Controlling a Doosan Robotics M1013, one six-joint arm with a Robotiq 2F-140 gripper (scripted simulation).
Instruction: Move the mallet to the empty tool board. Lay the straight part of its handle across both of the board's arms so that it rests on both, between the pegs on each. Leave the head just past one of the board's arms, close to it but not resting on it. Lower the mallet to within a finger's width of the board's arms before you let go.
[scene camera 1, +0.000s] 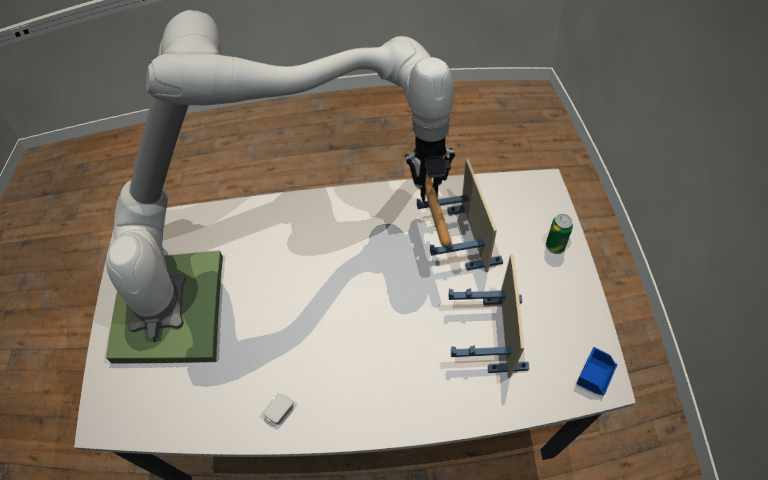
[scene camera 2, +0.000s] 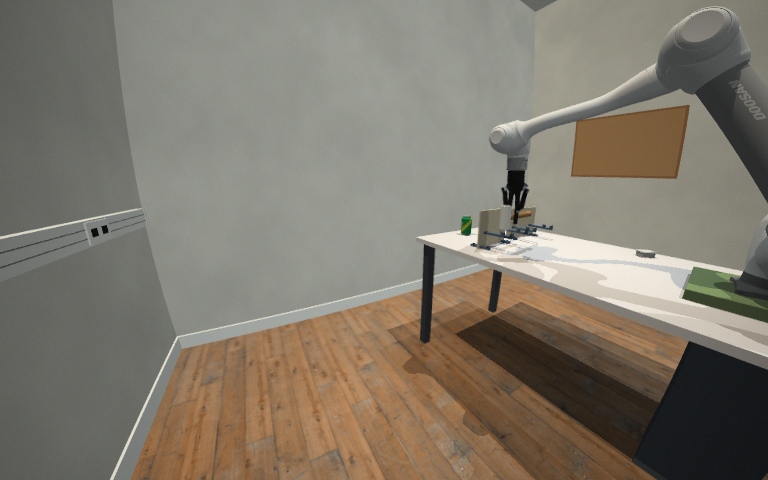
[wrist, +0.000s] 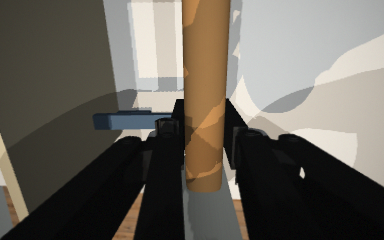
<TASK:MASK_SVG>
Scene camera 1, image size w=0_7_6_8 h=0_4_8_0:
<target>gripper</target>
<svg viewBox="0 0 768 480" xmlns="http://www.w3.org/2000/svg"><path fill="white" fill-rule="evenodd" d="M449 170L447 170L445 176L433 178L433 186L437 198L438 185L442 184L442 180L447 180ZM446 137L435 142L422 141L416 137L414 153L405 155L406 162L410 166L413 182L420 188L422 202L425 202L427 174L424 159L427 158L427 155L445 155L444 160L449 160L451 165L455 157L453 148L446 149L445 147ZM415 158L421 161L418 178L414 165Z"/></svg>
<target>blue bin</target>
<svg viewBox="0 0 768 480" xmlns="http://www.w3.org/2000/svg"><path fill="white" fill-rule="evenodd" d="M593 347L577 381L577 385L595 394L604 395L618 364L614 362L611 355Z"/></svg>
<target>mallet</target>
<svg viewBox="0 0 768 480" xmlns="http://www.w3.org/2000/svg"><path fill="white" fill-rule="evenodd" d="M426 174L425 194L440 244L443 247L449 247L451 245L451 238L432 183L432 178L428 178ZM415 158L417 176L419 176L420 161Z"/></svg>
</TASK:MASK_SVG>
